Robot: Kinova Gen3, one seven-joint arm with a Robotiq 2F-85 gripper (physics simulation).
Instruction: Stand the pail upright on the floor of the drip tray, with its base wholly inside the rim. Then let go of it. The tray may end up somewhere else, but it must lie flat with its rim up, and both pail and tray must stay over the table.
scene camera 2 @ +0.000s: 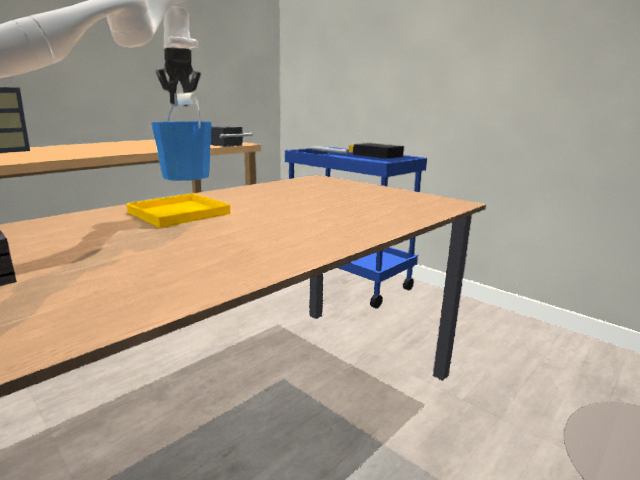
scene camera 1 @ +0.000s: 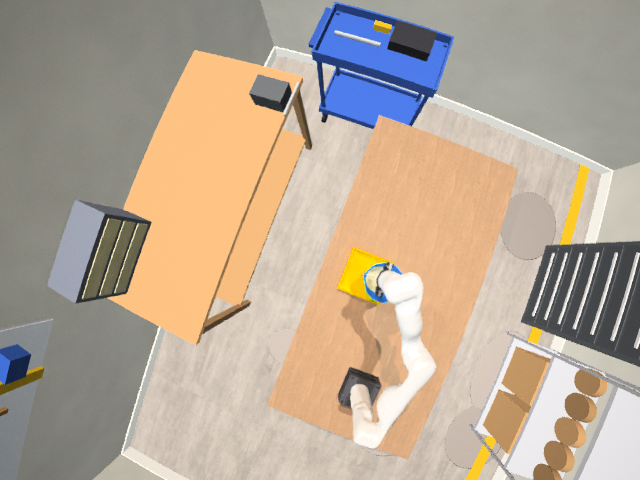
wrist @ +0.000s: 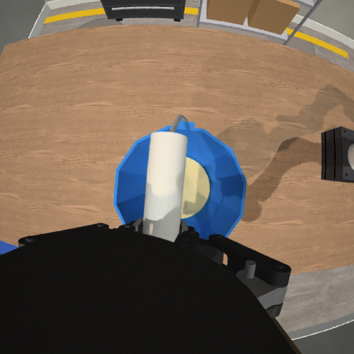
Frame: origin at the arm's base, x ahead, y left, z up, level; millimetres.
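Seen in the pictures: gripper, fingertip midpoint: [scene camera 2: 180, 106]; arm's base, link origin: [scene camera 1: 359, 392].
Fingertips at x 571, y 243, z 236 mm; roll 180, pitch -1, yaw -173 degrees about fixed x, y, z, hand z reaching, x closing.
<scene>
Offsets run from my fingertips to a thing's top centre. Level surfaces: height alone.
The blue pail [scene camera 1: 368, 292] [scene camera 2: 183, 152] [wrist: 222, 172] hangs upright in the air from its wire bail. My gripper [scene camera 2: 180, 97] [wrist: 162, 228] is shut on the pail's white handle grip @[dx +4, dy -33, dz +38 mm] [scene camera 2: 187, 99] [wrist: 166, 185]. The yellow drip tray @[dx -29, dy +7, dz -296 mm] [scene camera 1: 352, 268] [scene camera 2: 193, 216] lies flat on the table with its rim up. In the second scene view the pail's base is above the tray, with a gap between them. In the first scene view the pail covers the right part of the tray. The tray does not show in the wrist view, and the arm partly covers the pail from above.
The table @[dz -325 mm] [scene camera 1: 429, 191] [scene camera 2: 289, 222] carries the arm's dark base [scene camera 1: 369, 379] [wrist: 336, 154]. A blue cart [scene camera 1: 361, 62] [scene camera 2: 403, 167] stands past its far end. A second workbench [scene camera 1: 191, 170] with a dark box [scene camera 1: 271, 90] [scene camera 2: 227, 135] stands alongside, across a strip of floor.
</scene>
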